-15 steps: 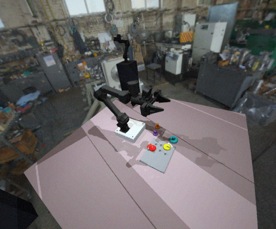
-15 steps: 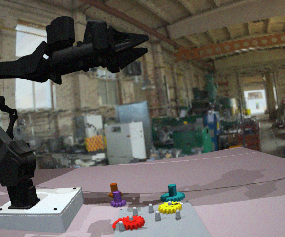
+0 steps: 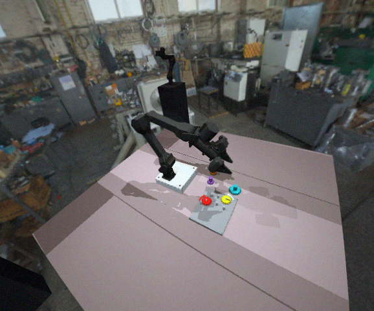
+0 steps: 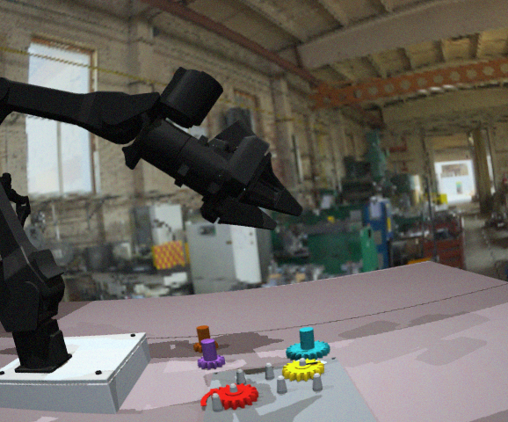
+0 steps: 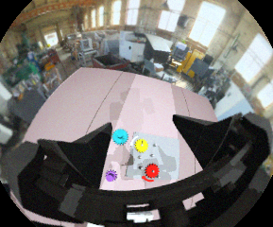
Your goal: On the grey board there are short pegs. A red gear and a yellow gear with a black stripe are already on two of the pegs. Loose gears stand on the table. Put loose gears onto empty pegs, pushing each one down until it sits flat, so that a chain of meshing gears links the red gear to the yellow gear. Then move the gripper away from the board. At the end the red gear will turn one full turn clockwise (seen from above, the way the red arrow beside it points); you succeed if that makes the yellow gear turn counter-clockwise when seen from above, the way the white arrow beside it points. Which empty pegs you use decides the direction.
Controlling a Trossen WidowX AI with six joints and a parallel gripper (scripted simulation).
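Now: the purple gear 13 cm behind my gripper tip, 4 cm to the left of it and 19 cm below it. Also, from my gripper tip: teal gear (1 cm ahead, 5 cm to the left, 19 cm below); yellow gear (4 cm to the right, 19 cm below); red gear (9 cm behind, 10 cm to the right, 19 cm below).
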